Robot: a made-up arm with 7 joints.
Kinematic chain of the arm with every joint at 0, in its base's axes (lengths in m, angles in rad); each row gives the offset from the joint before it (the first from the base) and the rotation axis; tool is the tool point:
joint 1: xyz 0 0 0.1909 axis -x
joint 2: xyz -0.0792 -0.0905 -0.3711 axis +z
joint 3: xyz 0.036 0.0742 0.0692 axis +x
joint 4: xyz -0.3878 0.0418 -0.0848 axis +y
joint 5: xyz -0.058 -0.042 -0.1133 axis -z
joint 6: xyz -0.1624 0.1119 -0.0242 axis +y
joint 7: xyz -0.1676 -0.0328 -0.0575 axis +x
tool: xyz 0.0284 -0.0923 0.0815
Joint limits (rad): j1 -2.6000..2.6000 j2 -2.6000..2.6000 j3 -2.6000..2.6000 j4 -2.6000..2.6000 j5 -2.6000..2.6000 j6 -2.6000..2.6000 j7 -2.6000..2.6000
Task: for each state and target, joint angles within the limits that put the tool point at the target. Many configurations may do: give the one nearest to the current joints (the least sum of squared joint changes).
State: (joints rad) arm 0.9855 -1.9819 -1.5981 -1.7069 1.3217 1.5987 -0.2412
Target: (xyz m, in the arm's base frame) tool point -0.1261 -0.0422 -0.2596
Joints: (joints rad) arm 0.7229 -1.7893 -1.7977 -1.6976 1.2189 1.6467 -0.1807
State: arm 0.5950 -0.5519 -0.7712 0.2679 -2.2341 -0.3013 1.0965
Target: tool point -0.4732 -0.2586 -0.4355
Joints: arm 0.3817 -0.6163 -0.2328 0.4428 -2.3840 -0.4698 1.2843
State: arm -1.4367 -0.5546 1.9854 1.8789 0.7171 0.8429 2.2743
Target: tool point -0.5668 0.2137 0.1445
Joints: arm -1.5492 -0.7925 2.1062 1.9000 0.5850 0.8821 2.2113
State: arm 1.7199 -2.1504 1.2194 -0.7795 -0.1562 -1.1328 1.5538
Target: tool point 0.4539 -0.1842 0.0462
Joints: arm 1.4423 -1.7089 1.8007 -0.5965 -0.0479 -1.1251 1.6518
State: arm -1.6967 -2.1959 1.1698 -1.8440 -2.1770 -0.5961 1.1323
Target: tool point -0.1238 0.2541 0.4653
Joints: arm -2.0224 -2.1139 1.0558 -2.1196 -2.3028 -0.4859 1.0747
